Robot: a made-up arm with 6 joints.
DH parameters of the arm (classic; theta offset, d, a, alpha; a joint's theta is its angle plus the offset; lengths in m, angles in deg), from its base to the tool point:
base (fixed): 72.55 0 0.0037 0
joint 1: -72.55 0.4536 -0.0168 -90
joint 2: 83.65 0 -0.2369 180
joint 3: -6.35 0.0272 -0.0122 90
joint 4: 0 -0.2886 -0.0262 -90
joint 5: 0 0.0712 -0.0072 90
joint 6: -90 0.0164 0.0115 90
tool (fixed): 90 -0.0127 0 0
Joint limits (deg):
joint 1: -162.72..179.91
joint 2: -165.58..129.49
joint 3: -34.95..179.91
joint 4: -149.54..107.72
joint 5: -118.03..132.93
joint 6: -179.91..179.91
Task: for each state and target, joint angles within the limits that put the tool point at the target. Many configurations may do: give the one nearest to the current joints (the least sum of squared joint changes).
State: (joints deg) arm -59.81 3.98 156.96 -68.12 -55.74 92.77
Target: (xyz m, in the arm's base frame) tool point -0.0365 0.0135 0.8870
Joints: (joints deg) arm -67.94 42.83 179.91 -109.92 -45.47 85.70
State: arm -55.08 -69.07 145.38 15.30 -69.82 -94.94
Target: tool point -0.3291 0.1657 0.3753
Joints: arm -35.39 -38.29 179.91 24.92 -53.53 -90.65
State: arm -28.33 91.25 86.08 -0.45 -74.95 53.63
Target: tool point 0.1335 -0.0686 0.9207
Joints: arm 2.09 46.61 121.86 24.98 -76.29 49.45
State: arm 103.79 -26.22 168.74 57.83 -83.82 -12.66
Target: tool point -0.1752 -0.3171 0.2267
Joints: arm 59.30 -72.22 158.84 65.41 -88.14 -16.48
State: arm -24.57 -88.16 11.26 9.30 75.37 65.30
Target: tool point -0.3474 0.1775 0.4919
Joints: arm -42.01 -131.50 -3.79 5.17 70.85 64.92
